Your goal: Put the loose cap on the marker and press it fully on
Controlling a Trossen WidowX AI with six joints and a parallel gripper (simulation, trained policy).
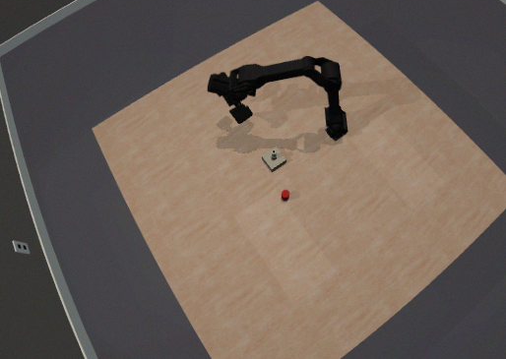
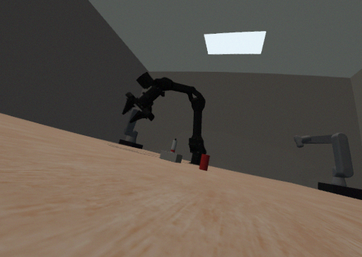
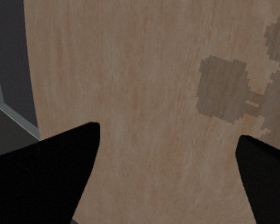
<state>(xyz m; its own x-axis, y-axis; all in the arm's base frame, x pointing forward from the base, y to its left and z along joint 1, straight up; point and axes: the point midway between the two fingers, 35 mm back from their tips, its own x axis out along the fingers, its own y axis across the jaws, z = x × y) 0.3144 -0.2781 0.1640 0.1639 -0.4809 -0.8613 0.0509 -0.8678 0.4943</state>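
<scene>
My gripper tip is 1 cm short of the red cap, 40 cm to the right of it and 11 cm above it. Round my gripper tip: grey holder block (4 cm behind, 25 cm to the left, 12 cm below).
</scene>
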